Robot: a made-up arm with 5 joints.
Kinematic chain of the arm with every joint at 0, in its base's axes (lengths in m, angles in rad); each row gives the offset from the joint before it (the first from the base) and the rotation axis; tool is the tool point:
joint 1: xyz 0 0 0.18 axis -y
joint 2: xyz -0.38 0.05 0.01 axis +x
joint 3: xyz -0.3 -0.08 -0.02 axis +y
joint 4: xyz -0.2 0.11 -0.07 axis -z
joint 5: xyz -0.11 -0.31 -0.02 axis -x
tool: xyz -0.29 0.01 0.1
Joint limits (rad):
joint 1: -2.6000..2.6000
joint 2: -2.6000..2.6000
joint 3: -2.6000..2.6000
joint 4: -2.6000..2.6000
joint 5: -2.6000..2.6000
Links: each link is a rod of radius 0.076 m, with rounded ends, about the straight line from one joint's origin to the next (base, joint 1, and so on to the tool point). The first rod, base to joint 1, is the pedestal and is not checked.
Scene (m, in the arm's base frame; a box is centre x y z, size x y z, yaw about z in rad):
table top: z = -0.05
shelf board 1: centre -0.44 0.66 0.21 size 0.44 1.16 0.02 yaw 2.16
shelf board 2: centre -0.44 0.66 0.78 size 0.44 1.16 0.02 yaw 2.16
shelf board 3: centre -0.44 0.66 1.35 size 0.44 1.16 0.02 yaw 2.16
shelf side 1: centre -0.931 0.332 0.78 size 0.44 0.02 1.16 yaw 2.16
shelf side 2: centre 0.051 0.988 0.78 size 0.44 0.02 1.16 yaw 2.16
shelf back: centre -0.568 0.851 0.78 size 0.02 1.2 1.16 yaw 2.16
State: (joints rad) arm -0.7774 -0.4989 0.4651 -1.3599 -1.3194
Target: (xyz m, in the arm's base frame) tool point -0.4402 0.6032 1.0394
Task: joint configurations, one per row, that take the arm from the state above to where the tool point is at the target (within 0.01 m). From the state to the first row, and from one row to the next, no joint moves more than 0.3 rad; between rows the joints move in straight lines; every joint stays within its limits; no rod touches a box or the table.
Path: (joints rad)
1: -0.9798 -0.2490 0.2828 -1.1608 -1.3783
2: -1.1821 0.0010 0.1005 -0.9617 -1.4372
3: -1.3845 0.2509 -0.0818 -0.7626 -1.4962
4: -1.5869 0.5009 -0.2641 -0.5635 -1.5551
5: -1.5724 0.7682 -0.4657 -0.4445 -1.5668
6: -1.5580 1.0355 -0.6673 -0.3255 -1.5785
7: -1.5436 1.3028 -0.8688 -0.2066 -1.5902
8: -1.5292 1.5701 -1.0704 -0.0876 -1.6019

